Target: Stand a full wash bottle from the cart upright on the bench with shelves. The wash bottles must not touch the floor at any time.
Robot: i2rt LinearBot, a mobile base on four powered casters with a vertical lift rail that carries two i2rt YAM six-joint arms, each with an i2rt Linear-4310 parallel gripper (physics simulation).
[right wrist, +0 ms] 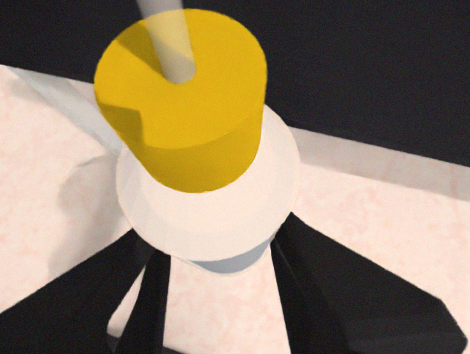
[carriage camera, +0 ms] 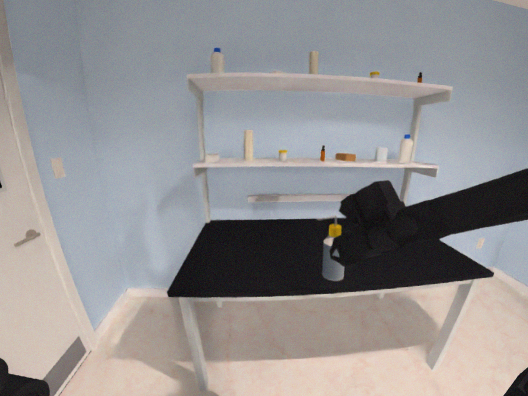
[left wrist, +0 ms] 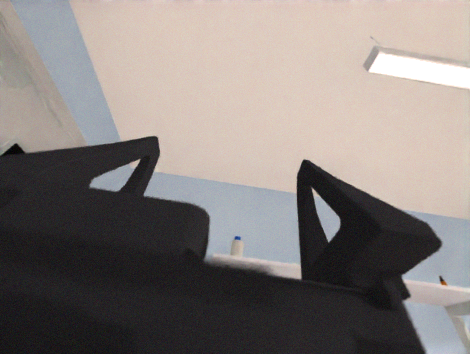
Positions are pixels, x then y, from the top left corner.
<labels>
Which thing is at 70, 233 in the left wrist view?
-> My left gripper.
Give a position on a bench with shelves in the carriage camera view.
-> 272, 259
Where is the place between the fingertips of my right gripper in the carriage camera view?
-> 335, 254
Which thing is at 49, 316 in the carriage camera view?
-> A white door.
</labels>
